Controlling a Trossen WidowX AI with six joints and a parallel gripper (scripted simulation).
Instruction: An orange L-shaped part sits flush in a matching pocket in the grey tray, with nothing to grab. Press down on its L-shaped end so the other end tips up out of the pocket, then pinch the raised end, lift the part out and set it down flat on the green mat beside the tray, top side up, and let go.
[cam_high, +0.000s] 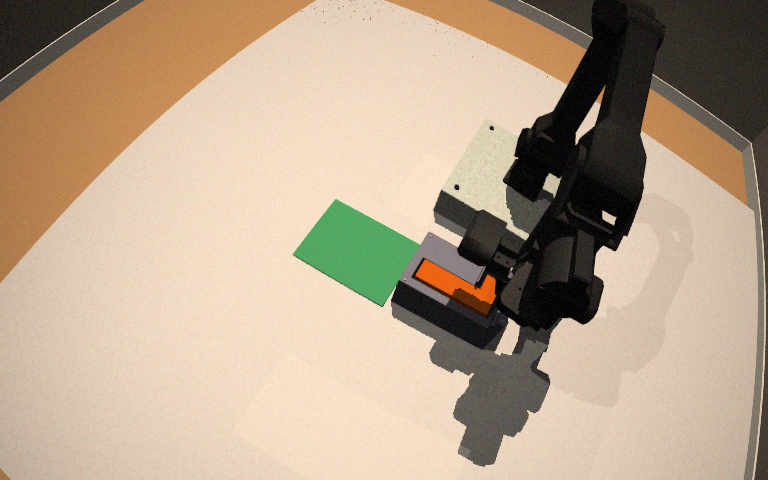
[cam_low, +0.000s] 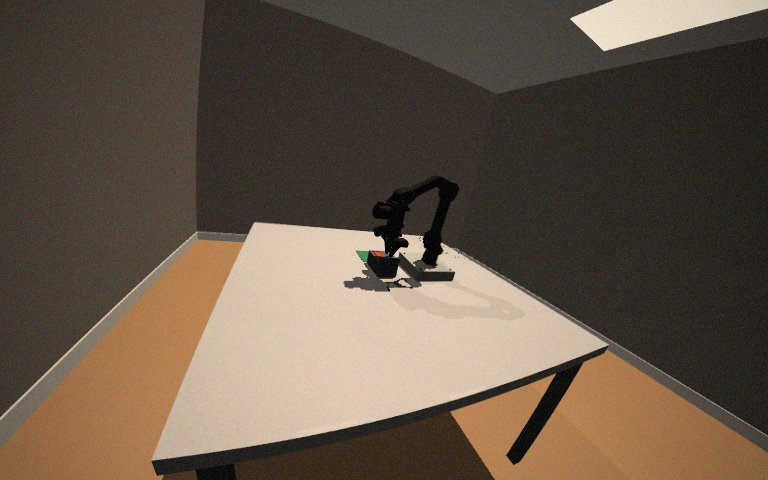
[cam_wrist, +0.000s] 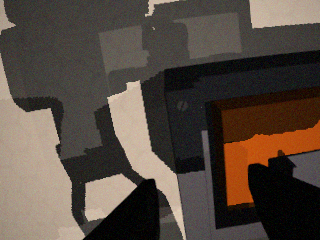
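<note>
Right now the orange L-shaped part is 60 mm to the right of my gripper tip, 50 mm below it and 10 mm behind it. The rest, counted from my gripper tip: green mat (220 mm to the right, 110 mm below, 10 mm ahead).
</note>
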